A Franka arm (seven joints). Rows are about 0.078 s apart.
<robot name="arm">
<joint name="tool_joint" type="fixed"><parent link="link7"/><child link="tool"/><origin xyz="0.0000 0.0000 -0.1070" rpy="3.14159 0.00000 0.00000"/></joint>
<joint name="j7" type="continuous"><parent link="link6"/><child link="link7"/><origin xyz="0.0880 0.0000 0.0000"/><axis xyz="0 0 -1"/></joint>
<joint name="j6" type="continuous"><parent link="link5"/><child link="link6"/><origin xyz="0.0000 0.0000 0.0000"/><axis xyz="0 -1 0"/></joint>
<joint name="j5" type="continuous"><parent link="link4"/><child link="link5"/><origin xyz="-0.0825 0.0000 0.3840"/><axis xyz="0 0 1"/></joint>
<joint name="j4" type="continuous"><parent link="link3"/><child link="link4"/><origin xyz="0.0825 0.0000 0.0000"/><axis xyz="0 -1 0"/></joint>
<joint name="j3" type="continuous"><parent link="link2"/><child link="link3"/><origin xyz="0.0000 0.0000 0.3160"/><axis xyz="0 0 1"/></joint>
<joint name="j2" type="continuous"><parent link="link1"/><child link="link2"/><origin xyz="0.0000 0.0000 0.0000"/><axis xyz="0 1 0"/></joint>
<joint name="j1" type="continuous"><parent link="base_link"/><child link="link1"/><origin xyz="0.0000 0.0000 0.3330"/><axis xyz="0 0 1"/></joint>
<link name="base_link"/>
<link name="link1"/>
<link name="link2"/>
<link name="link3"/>
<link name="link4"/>
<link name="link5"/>
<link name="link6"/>
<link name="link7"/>
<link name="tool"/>
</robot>
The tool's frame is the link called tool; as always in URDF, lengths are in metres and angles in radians. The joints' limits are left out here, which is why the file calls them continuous.
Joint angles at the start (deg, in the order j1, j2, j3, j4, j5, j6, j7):
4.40 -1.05 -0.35 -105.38 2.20 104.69 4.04
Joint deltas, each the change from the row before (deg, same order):
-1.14 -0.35 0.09 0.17 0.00 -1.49 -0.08
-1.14 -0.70 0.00 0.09 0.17 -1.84 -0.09
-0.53 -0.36 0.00 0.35 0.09 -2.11 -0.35
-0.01 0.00 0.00 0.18 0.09 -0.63 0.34
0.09 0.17 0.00 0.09 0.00 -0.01 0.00
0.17 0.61 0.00 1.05 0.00 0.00 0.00
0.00 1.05 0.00 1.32 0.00 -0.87 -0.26
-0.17 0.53 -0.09 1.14 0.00 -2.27 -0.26
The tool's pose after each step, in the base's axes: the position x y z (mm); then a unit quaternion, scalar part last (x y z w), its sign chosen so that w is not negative. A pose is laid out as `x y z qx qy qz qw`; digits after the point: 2 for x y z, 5 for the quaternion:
553.29 32.21 531.50 -0.99973 0.01286 0.00645 0.01836
548.05 21.39 536.25 -0.99945 0.02190 0.01548 0.01955
543.56 16.51 539.52 -0.99915 0.02311 0.02757 0.02003
542.69 16.59 540.12 -0.99895 0.02615 0.03158 0.02058
543.43 17.46 539.24 -0.99894 0.02538 0.03238 0.02051
547.62 19.20 542.12 -0.99909 0.02382 0.02858 0.02063
552.25 19.41 541.73 -0.99899 0.02133 0.03376 0.02046
551.89 17.08 542.87 -0.99842 0.02077 0.04813 0.02009

